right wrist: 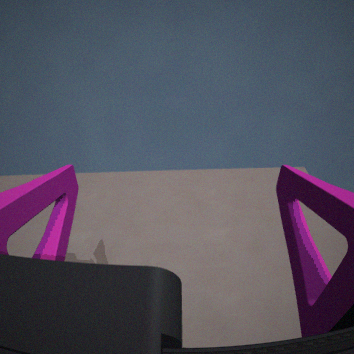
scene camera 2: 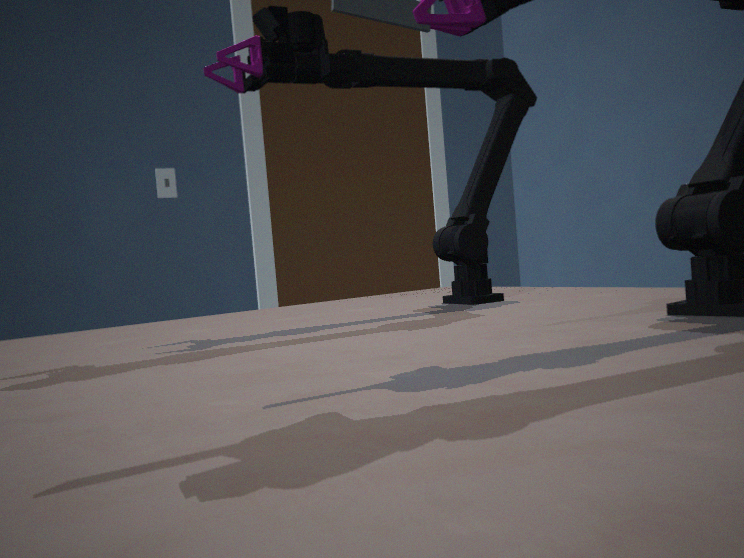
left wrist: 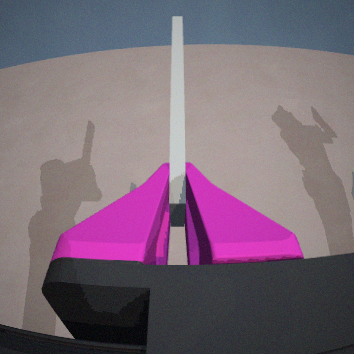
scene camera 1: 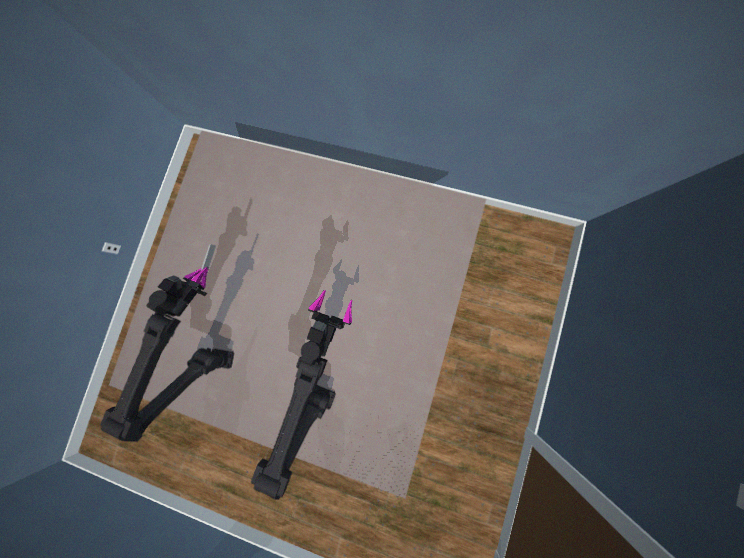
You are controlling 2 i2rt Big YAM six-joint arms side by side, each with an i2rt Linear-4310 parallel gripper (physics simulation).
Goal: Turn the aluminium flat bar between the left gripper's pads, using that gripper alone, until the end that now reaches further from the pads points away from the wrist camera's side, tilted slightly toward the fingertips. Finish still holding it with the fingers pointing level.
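Seen in the pictures: left gripper, between the fingertips: [scene camera 2: 413,18] [left wrist: 177,174] [scene camera 1: 206,267]; right gripper, between the fingertips: [right wrist: 176,176] [scene camera 2: 210,64] [scene camera 1: 338,295]; left arm's base, origin of its link: [scene camera 2: 721,312] [scene camera 1: 222,358]; right arm's base, origin of its link: [scene camera 2: 472,301] [scene camera 1: 322,396].
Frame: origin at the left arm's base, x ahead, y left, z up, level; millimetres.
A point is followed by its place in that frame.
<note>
The aluminium flat bar [scene camera 1: 209,254] {x 507, y -114, z 397 mm} [scene camera 2: 373,13] {x 503, y -107, z 381 mm} [left wrist: 177,95] {x 480, y -105, z 403 mm} is thin and light grey. My left gripper [scene camera 1: 203,271] {x 454, y -99, z 380 mm} [scene camera 2: 431,19] {x 454, y -99, z 380 mm} [left wrist: 177,174] {x 454, y -99, z 380 mm} is shut on it, high above the mat. In the left wrist view the bar's long part runs forward past the fingertips to near the top of the picture. Its short, dark-shaded end shows between the pads. In scene camera 2 the long part slopes up to the left from the fingertips, its far end cut off by the picture's top edge. My right gripper [scene camera 1: 337,297] {x 425, y -672, z 486 mm} [scene camera 2: 212,64] {x 425, y -672, z 486 mm} [right wrist: 176,176] {x 425, y -672, z 486 mm} is open and empty.
A pinkish-beige mat [scene camera 1: 396,240] {x 761, y -829, z 0 mm} [scene camera 2: 540,480] {x 696, y 233, z 0 mm} lies on the wood floor [scene camera 1: 510,312] below both arms and carries their shadows. Blue walls stand around it. In scene camera 1 the right gripper is to the right of the left one. A brown door [scene camera 2: 348,192] stands behind the right arm.
</note>
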